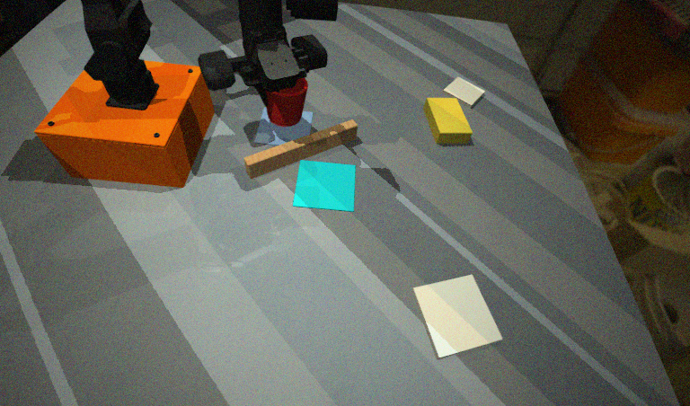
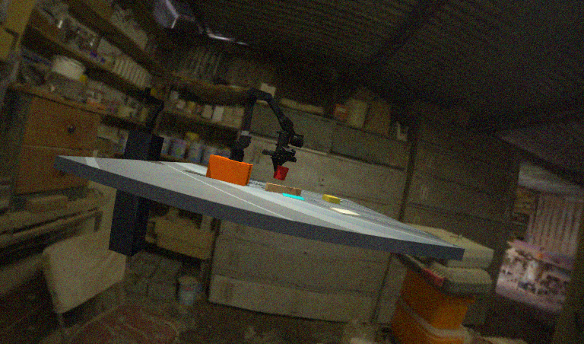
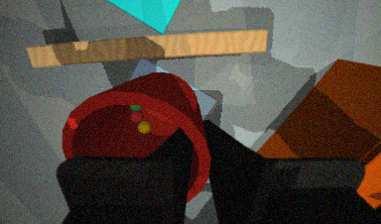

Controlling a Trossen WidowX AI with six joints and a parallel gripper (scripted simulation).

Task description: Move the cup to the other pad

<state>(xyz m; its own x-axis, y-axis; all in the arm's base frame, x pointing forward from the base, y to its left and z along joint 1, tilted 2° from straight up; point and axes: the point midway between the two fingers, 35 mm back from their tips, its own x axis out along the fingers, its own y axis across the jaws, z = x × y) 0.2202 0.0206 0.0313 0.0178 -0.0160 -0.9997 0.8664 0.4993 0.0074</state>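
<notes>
Right now my gripper tip is 110 mm short of the cyan pad, 110 mm above it and 80 mm to the left of it. Also, from my gripper tip: red cup (30 mm ahead, 10 mm to the left); then pale blue pad (110 mm below, 50 mm to the left, 20 mm ahead); then yellow block (350 mm ahead, 110 mm to the left, 90 mm below).
</notes>
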